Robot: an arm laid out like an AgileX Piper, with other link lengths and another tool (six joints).
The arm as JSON. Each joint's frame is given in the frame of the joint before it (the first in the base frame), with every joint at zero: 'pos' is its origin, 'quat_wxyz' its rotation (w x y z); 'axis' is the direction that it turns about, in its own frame. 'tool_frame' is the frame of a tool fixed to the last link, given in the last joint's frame.
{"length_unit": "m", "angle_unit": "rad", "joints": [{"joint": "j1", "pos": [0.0, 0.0, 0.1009], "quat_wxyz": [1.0, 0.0, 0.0, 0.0], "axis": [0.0, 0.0, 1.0]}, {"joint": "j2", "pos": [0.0, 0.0, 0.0], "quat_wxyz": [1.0, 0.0, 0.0, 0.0], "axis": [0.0, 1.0, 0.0]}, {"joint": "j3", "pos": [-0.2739, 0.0, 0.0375], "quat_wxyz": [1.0, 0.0, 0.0, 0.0], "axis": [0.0, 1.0, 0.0]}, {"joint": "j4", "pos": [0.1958, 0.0, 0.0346], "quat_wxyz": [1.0, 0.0, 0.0, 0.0], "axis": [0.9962, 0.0, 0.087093]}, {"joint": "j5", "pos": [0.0, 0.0, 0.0], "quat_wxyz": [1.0, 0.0, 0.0, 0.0], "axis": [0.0, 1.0, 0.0]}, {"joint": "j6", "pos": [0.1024, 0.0, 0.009], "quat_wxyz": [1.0, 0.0, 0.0, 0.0], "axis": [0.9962, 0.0, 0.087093]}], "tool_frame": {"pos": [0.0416, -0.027, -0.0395], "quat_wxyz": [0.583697, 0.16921, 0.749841, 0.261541]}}
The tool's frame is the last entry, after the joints.
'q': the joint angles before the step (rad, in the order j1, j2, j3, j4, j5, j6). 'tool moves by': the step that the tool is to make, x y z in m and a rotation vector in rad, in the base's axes. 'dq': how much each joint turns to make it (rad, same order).
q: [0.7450 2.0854 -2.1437 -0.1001 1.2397 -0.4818]
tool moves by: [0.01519 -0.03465 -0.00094 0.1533 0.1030 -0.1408]
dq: [-0.1553 -0.0189 0.0000 0.1790 0.0050 0.0153]
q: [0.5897 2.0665 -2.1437 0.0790 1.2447 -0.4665]
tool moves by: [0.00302 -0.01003 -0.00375 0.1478 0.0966 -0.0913]
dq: [-0.0876 0.0000 0.0001 0.1622 0.0005 0.0350]
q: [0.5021 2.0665 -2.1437 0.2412 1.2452 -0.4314]
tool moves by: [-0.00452 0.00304 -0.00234 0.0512 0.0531 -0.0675]
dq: [-0.0071 0.0033 0.0000 0.0348 0.0000 0.0775]
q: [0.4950 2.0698 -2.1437 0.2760 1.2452 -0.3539]
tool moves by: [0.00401 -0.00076 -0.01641 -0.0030 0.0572 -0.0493]
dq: [-0.0119 0.0403 -0.0001 0.0045 0.0001 0.0444]
